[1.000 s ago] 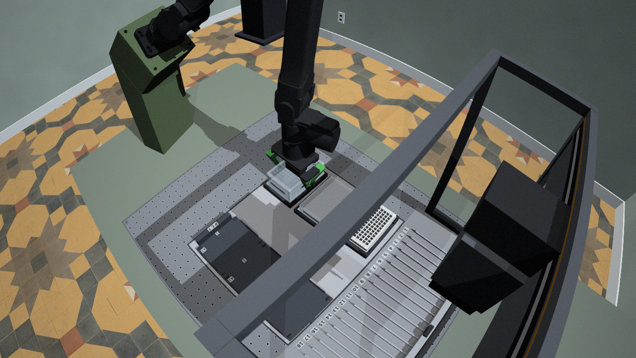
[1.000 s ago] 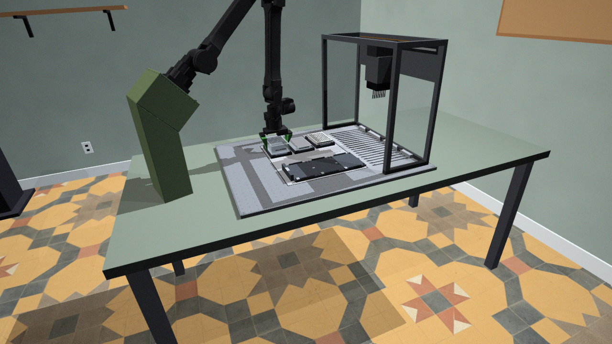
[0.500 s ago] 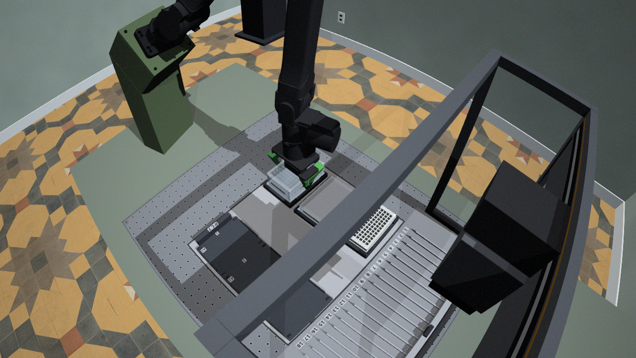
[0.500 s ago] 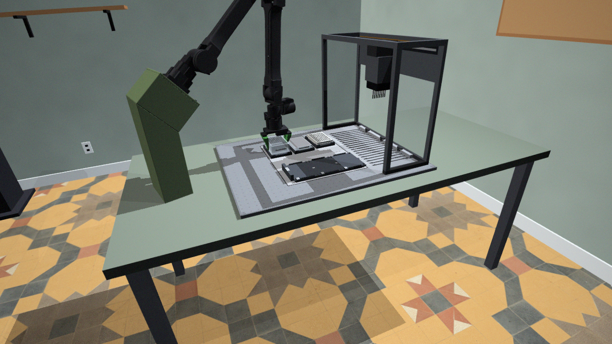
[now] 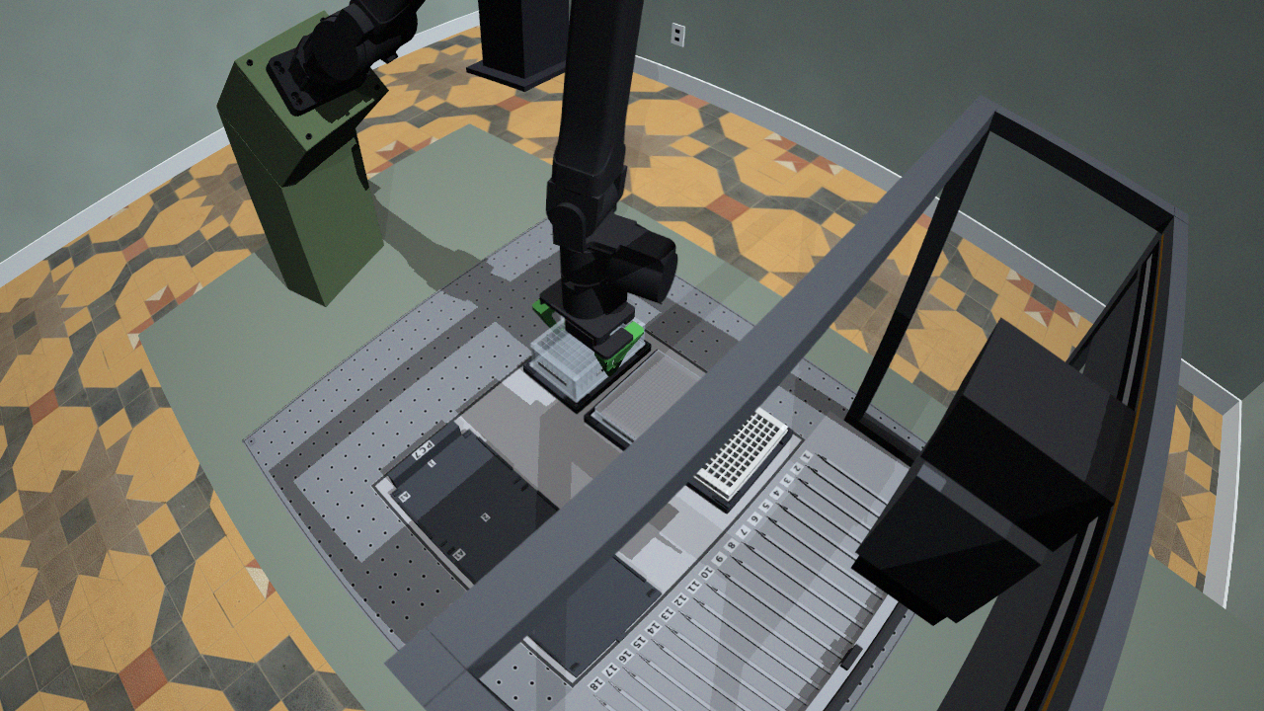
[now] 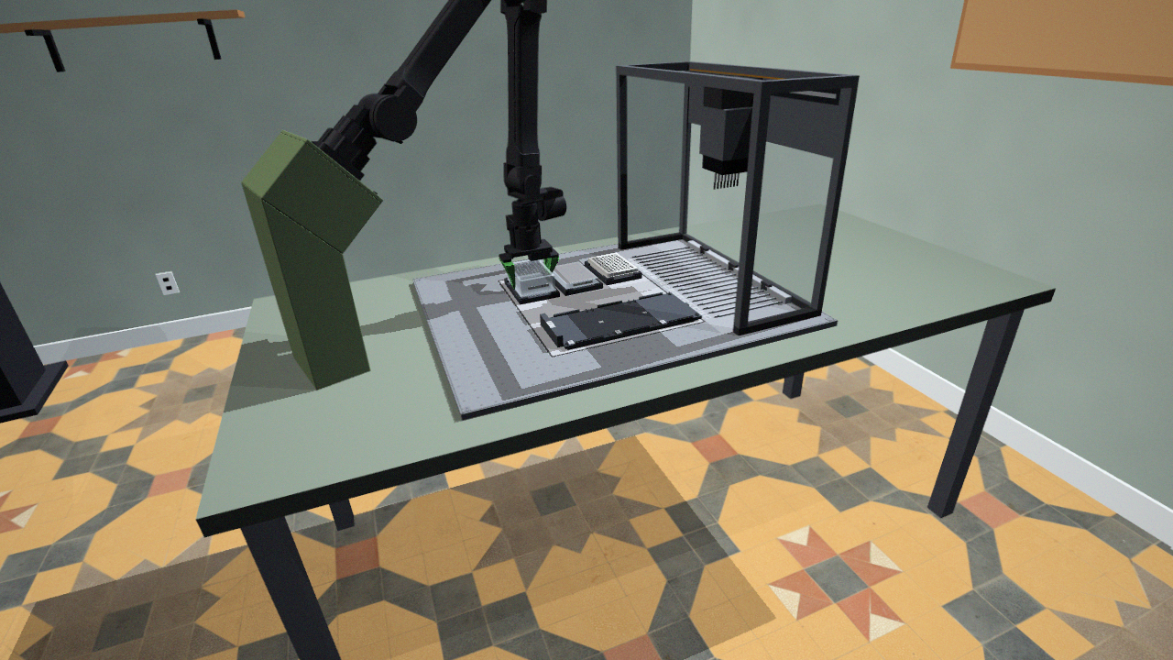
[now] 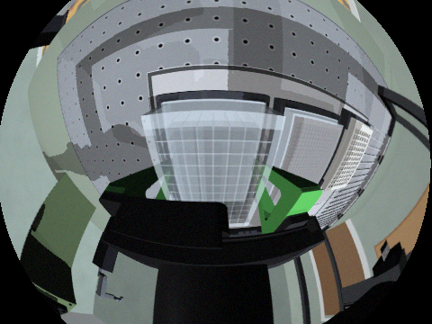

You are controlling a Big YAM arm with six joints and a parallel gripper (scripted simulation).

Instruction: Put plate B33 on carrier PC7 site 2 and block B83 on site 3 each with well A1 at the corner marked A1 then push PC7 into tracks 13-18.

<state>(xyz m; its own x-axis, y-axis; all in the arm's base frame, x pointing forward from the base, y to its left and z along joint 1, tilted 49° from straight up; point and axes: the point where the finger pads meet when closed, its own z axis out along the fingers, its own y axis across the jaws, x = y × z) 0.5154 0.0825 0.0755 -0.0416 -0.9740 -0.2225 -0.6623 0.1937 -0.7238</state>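
The plate nest S1 is 20 mm below my hand. From my hand the other things lie so: 384-well plate B33: 110 mm ahead, 10 mm to the right; clear deep-well block B83: right at my hand; plate nest S2: 110 mm ahead, 20 mm below, 10 mm to the right.
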